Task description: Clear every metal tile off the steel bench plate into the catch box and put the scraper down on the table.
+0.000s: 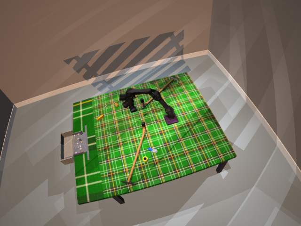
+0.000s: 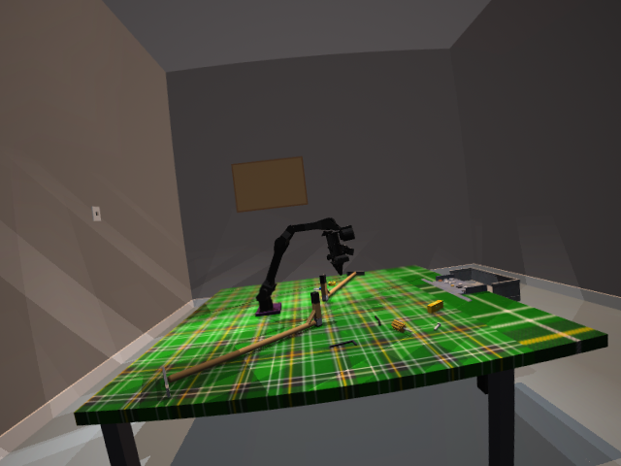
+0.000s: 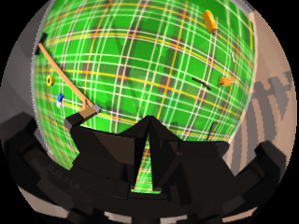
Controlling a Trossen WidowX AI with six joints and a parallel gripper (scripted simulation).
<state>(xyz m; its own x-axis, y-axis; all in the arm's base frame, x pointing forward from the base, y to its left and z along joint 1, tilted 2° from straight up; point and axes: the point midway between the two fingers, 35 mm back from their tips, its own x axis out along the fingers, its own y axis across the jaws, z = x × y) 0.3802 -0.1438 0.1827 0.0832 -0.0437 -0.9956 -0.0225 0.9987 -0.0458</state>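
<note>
The yellow ring lies 5 cm ahead of my gripper tip, 49 cm to the left of it and 16 cm below it. The rest, counted from my gripper tip: orange piece (13 cm ahead, 30 cm to the right, 16 cm below); then blue-grey piece (5 cm behind, 43 cm to the left, 17 cm below).
</note>
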